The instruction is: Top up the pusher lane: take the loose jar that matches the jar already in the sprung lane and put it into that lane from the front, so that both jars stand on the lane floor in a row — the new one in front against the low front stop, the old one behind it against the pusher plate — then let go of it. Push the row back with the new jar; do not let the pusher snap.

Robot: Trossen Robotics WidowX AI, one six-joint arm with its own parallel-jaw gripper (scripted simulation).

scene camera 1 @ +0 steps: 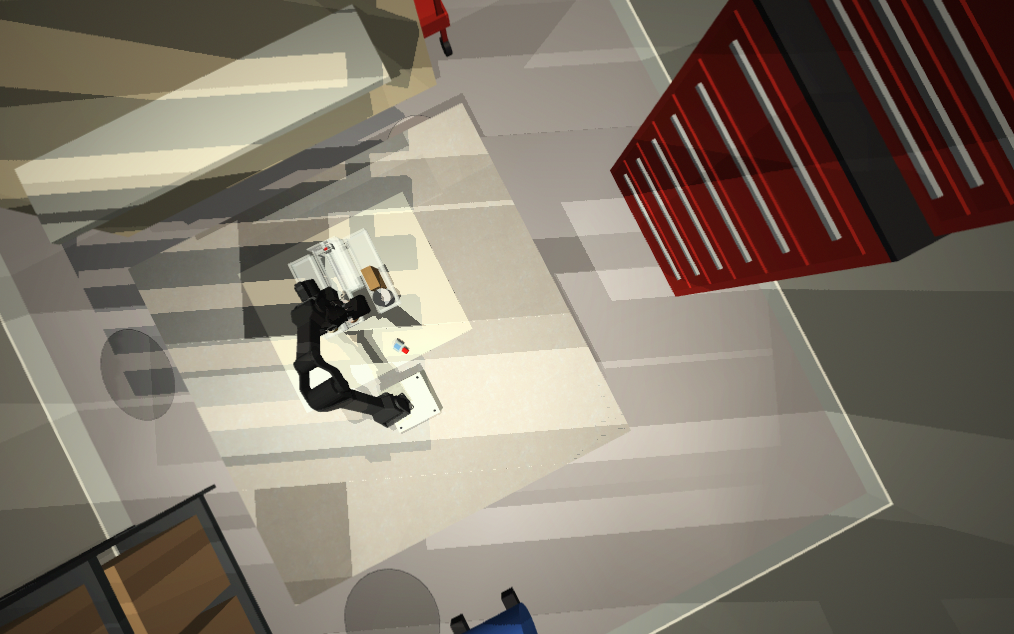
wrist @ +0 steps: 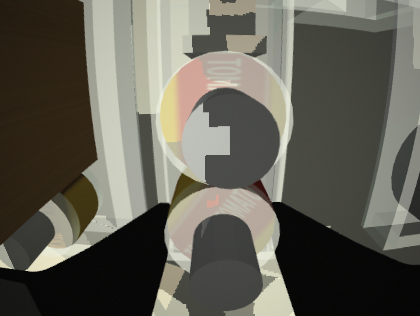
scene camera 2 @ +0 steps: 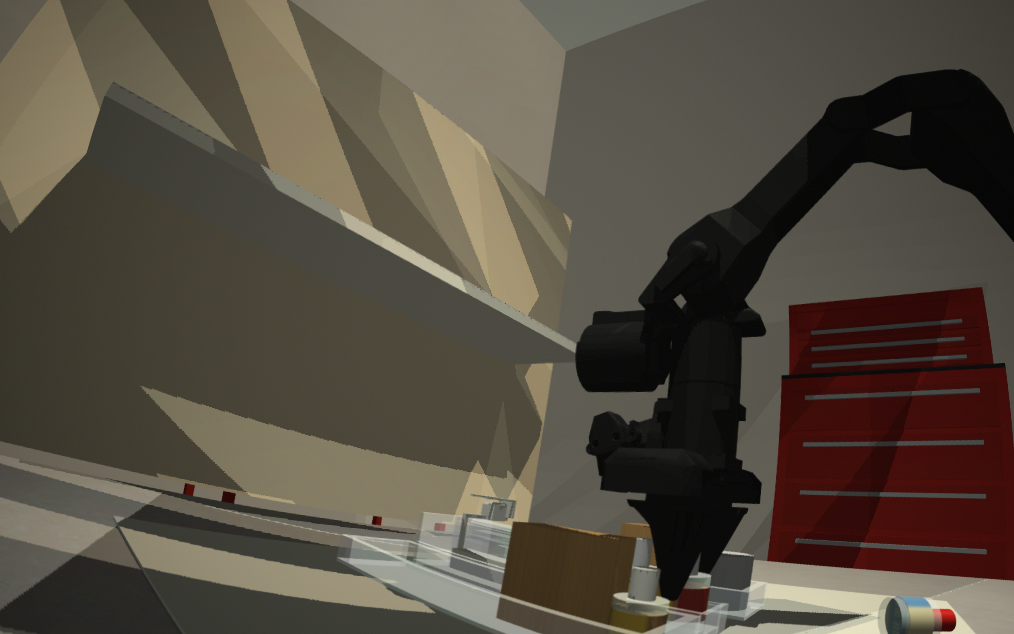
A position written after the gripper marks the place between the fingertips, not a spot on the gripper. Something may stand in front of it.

In view: the gripper (scene camera 2: 680,596), a red-banded jar (wrist: 223,237), a brown box (wrist: 54,139) and a lane (scene camera 2: 439,531).
The gripper is seen too in scene camera 1 (scene camera 1: 351,316) and in the wrist view (wrist: 220,213). The lane is seen too in the wrist view (wrist: 165,32).
